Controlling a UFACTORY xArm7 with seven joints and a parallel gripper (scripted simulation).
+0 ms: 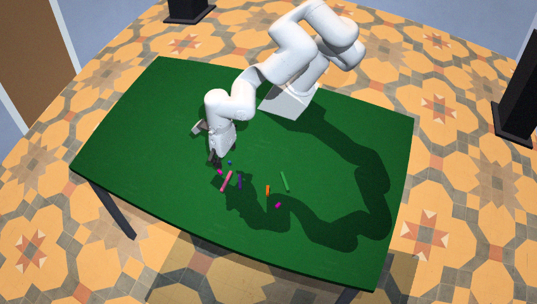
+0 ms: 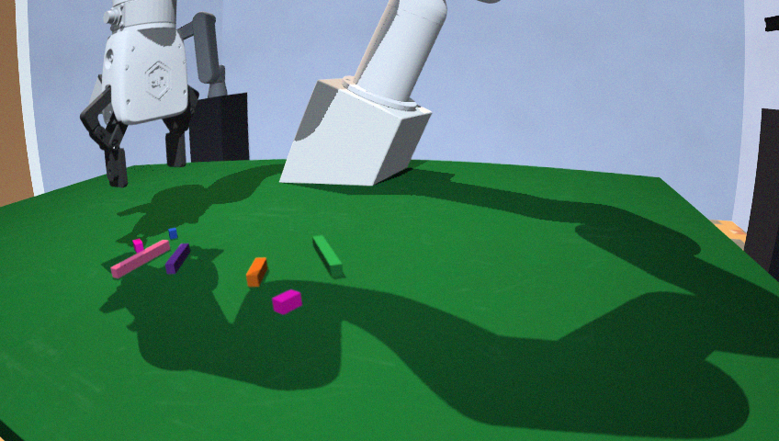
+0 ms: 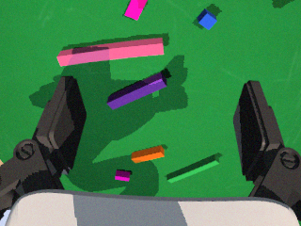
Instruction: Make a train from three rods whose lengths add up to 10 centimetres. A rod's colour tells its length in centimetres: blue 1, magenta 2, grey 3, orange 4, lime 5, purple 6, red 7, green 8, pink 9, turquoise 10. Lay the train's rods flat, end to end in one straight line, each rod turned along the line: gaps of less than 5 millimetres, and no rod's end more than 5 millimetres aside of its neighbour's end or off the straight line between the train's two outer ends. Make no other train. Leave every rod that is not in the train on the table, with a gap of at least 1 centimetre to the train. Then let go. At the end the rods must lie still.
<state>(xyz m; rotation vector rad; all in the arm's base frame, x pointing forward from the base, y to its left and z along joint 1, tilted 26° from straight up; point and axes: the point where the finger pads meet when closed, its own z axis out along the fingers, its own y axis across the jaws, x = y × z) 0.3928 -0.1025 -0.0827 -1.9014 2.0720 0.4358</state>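
My gripper is now 7 cm short of the magenta rod, 22 cm to the right of it and 9 cm above it. Round my hand: purple rod: 3 cm ahead, 6 cm to the left, 9 cm below; pink rod: 4 cm ahead, 2 cm to the left, 9 cm below; blue rod: 4 cm behind, 1 cm to the right, 9 cm below.
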